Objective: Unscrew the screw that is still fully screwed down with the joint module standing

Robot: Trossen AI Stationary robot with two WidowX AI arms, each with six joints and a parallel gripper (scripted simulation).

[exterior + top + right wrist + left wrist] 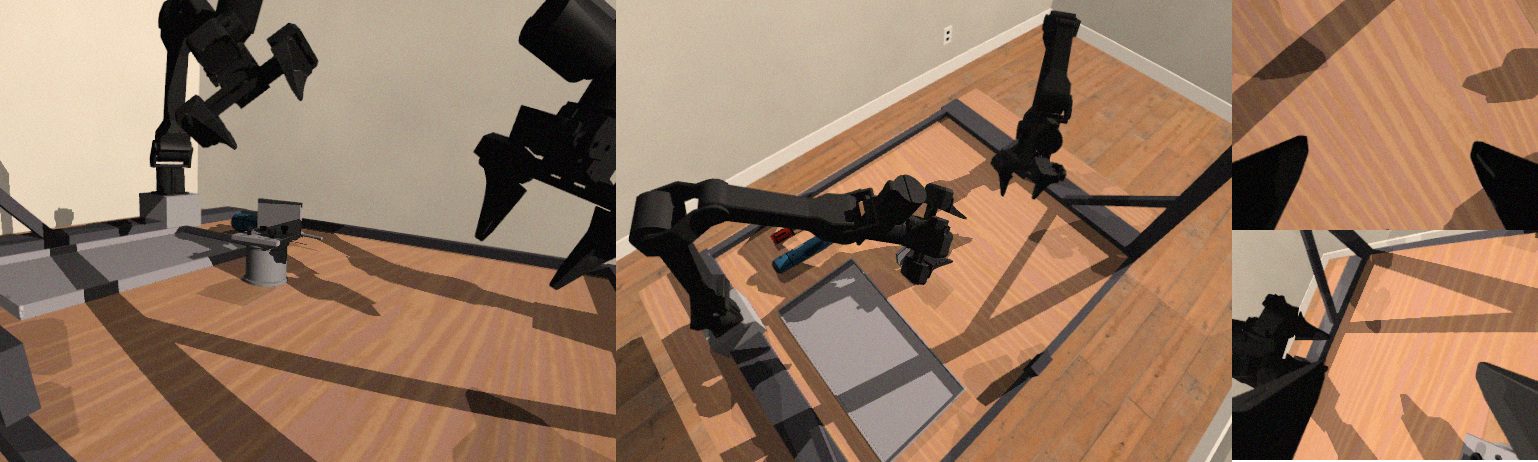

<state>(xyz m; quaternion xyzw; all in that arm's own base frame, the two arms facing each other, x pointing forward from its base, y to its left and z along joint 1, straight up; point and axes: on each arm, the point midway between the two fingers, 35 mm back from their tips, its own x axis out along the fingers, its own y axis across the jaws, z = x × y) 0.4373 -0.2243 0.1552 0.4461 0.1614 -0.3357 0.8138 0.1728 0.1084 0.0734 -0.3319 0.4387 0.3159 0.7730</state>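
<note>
The joint module lies 330 mm to the left of my right hand and 90 mm below it. Round my right hand: screw: 20 mm ahead, 350 mm to the left, 60 mm below; then grey bracket: 330 mm to the left, 50 mm below; then grey mat: 90 mm behind, 530 mm to the left, 120 mm below.
</note>
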